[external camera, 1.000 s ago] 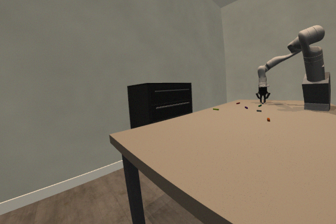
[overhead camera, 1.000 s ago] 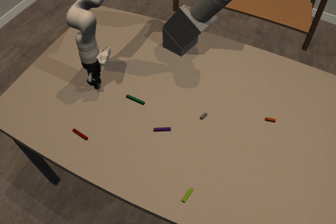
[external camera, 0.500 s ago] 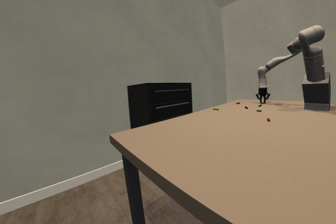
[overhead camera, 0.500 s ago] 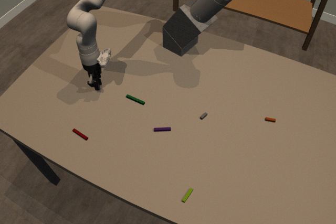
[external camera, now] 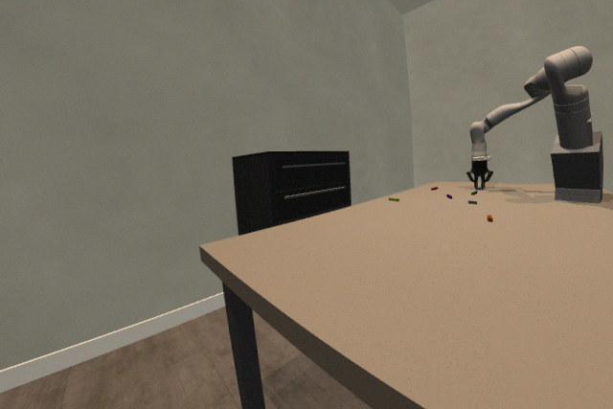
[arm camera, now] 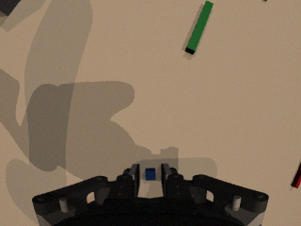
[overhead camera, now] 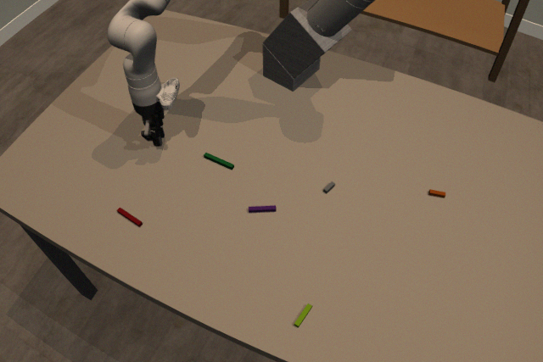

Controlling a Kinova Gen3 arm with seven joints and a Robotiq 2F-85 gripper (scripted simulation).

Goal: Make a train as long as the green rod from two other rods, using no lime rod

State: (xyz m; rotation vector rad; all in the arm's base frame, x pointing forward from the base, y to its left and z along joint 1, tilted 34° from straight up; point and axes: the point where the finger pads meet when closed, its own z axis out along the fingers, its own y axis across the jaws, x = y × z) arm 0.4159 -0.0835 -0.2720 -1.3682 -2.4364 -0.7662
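Now: the blue rod 1 cm below my hand. The rest, counted from my hand: green rod 3 cm behind, 17 cm to the left, 1 cm below; then red rod 21 cm ahead, 10 cm to the left, 1 cm below; then purple rod 2 cm ahead, 33 cm to the left, 1 cm below.
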